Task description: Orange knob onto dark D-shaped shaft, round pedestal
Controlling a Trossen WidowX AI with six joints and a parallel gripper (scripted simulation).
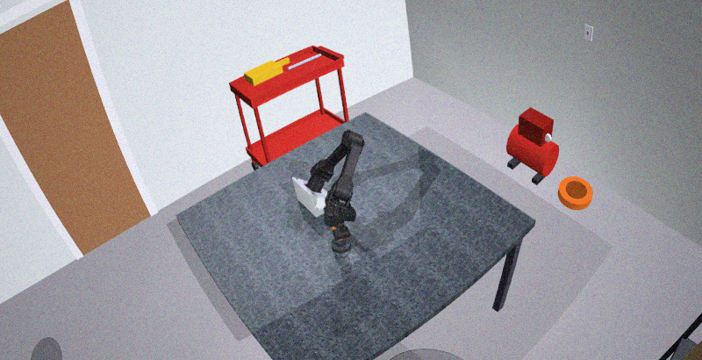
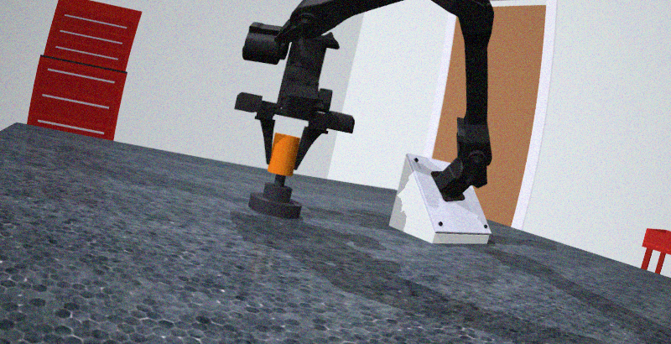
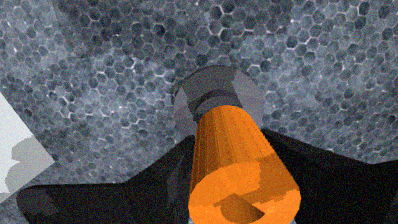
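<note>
Right now the orange knob is 2 cm above my gripper tip. From my gripper tip the other things lie so: pedestal (4 cm below).
</note>
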